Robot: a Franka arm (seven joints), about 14 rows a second.
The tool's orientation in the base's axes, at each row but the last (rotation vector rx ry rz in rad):
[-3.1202 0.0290 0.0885]
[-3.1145 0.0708 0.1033]
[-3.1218 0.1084 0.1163]
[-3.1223 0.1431 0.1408]
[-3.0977 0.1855 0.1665]
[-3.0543 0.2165 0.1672]
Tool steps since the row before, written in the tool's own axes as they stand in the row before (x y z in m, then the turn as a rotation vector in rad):
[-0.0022 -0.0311 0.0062 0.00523 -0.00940 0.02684]
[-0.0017 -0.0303 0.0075 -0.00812 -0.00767 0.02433]
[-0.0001 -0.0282 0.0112 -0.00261 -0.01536 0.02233]
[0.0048 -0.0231 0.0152 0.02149 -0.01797 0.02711]
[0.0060 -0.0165 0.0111 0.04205 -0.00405 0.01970]
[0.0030 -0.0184 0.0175 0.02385 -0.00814 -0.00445]
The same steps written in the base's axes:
[-0.0020 0.0313 -0.0055 0.00388 0.00985 -0.02691]
[-0.0008 0.0305 -0.0067 -0.00934 0.00866 -0.02355]
[0.0010 0.0283 -0.0108 -0.00317 0.01591 -0.02187]
[0.0055 0.0228 -0.0154 0.02054 0.01640 -0.02878]
[0.0068 0.0161 -0.0112 0.03993 -0.00012 -0.02404]
[0.0038 0.0192 -0.0165 0.02511 0.00442 0.00224]

